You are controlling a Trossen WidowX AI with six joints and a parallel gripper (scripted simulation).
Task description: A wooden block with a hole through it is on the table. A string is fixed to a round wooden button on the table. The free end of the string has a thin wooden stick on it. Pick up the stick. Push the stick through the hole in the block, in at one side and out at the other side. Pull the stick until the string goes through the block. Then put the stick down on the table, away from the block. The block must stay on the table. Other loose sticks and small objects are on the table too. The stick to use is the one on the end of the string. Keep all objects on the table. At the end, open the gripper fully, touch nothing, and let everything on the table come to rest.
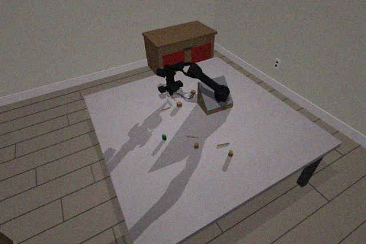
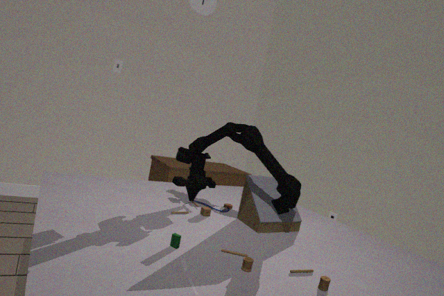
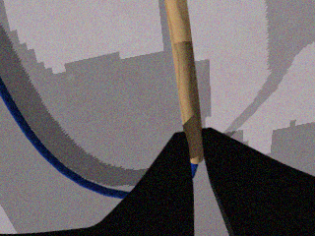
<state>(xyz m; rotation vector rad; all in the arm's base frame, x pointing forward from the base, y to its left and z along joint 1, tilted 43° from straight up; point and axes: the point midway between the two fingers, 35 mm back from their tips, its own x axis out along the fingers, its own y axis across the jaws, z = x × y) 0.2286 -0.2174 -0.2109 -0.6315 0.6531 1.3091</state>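
Now: gripper tip 130 mm to the right of the wooden block and 10 mm short of it. The rest, counted from my gripper tip: green cube (360 mm to the left, 260 mm ahead); then round wooden button (170 mm behind, 50 mm to the left, 10 mm below).
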